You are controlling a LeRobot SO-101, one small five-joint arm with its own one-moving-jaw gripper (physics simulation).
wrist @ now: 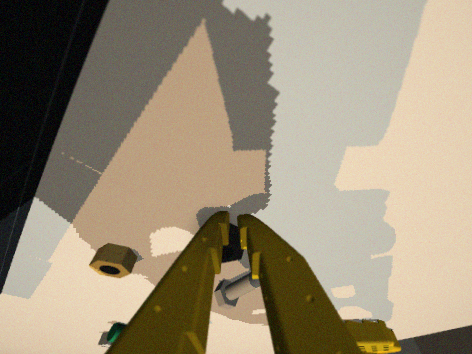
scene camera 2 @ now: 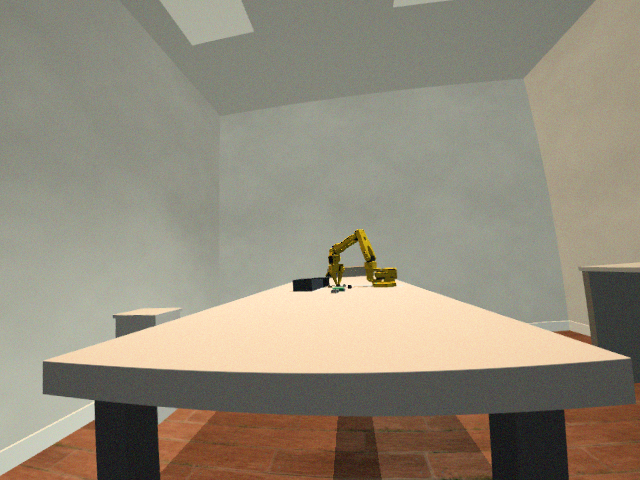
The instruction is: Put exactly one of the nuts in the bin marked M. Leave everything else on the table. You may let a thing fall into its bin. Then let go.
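Places are measured from the arm's base along level axes (x left, y down, z back), in centimetres.
Pixels of known places: end effector, tool point: (wrist: pixel 228 223) (scene camera 2: pixel 337 285); arm's base, origin of the base link: (scene camera 2: pixel 379 286).
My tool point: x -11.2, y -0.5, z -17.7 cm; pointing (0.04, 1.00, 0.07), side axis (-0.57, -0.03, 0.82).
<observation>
For each thing: its top centre in the pictures, then the offset to it from my tool point. Level surfaces: height alone.
- black nut, middle of its top: (wrist: pixel 223 252) dy -0.4, dx +1.3, dz +0.6 cm
- brass hex nut, middle of its top: (wrist: pixel 109 270) dy -0.4, dx +5.6, dz -3.0 cm
- grey bolt, middle of its top: (wrist: pixel 245 301) dy -0.8, dx +4.1, dz +3.6 cm
- green item, middle of its top: (wrist: pixel 133 346) (scene camera 2: pixel 338 287) dy -0.9, dx +20.5, dz +1.6 cm
- table, its level: dy +0.5 cm
My gripper (scene camera 2: pixel 338 283) (wrist: pixel 233 216) is shut, with its jaw tips almost together and nothing pressed between them. A black nut (wrist: pixel 232 251) shows past the jaws, just below the tips in the wrist view, partly hidden by them. A brass hex nut (wrist: pixel 119 254) lies on the table to the left of the jaws. In the scene view, dark bins (scene camera 2: pixel 303 284) stand just left of the gripper. A dark bin wall (wrist: pixel 35 85) fills the upper left of the wrist view. No letter M can be read in either view.
A grey bolt (wrist: pixel 239 288) lies below the black nut, partly behind the right jaw. A green item (wrist: pixel 117 332) (scene camera 2: pixel 338 288) lies at the wrist view's lower left. The arm's yellow base (scene camera 2: pixel 384 277) stands right on the table (scene camera 2: pixel 336 335).
</observation>
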